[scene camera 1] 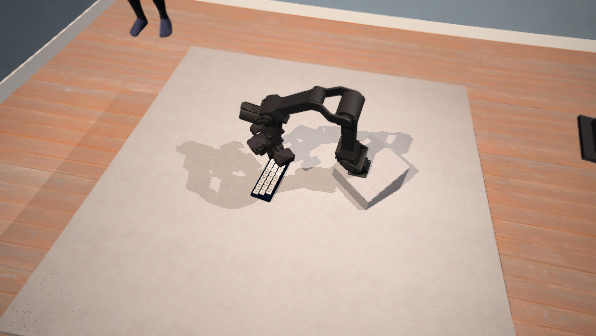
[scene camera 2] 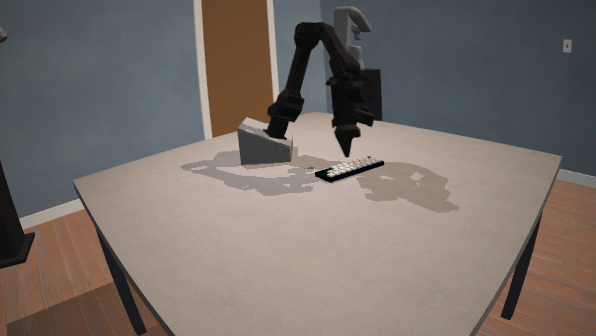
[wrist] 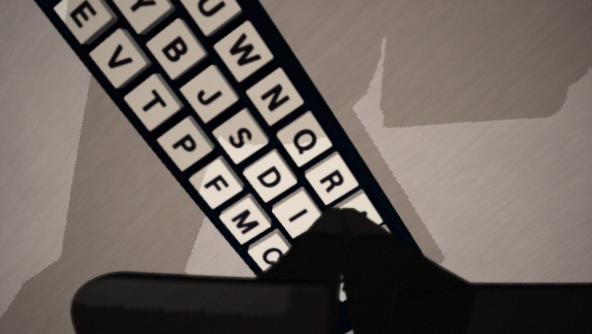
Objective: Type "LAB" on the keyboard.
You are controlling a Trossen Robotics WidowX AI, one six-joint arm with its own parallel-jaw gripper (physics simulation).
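Where they show: gripper, fingertip midpoint: (scene camera 1: 270, 158) (scene camera 2: 347, 157) (wrist: 339, 221); arm's base, link origin: (scene camera 1: 359, 167) (scene camera 2: 274, 134).
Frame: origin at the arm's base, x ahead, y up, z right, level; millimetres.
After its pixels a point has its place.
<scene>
A dark blue keyboard (scene camera 1: 262, 186) @[y -62, x 279, z -168 mm] (scene camera 2: 350, 169) @[y -57, x 301, z -80 mm] with cream letter keys lies on the table. In the wrist view, three slanting rows of keys show, including the B key (wrist: 176, 49) @[y -57, x 270, z -150 mm], the S key (wrist: 240, 136) @[y -57, x 272, z -111 mm] and the I key (wrist: 298, 214) @[y -57, x 274, z -70 mm]. No L or A can be read there; a key at the fingertips (wrist: 361, 206) @[y -22, x 292, z -76 mm] is partly covered. My gripper (scene camera 2: 347, 154) @[y -22, x 292, z -76 mm] (wrist: 339, 221) @[y -22, x 292, z -76 mm] is shut and empty, pointing down, its tips a little above the keyboard. In scene camera 1 the arm hides the fingertips and the far end of the keyboard.
The arm rises from a pale wedge-shaped base block (scene camera 1: 374, 175) @[y 7, x -55, z -15 mm] (scene camera 2: 262, 150) @[y -32, x 38, z 65 mm] on the table (scene camera 1: 270, 265) @[y -74, x 133, z -402 mm] (scene camera 2: 300, 250) @[y -75, x 558, z 235 mm]. Shadows of the arm fall around the keyboard. A person's feet (scene camera 1: 151, 27) show on the floor beyond the table. A dark stand (scene camera 2: 10, 220) is at the left.
</scene>
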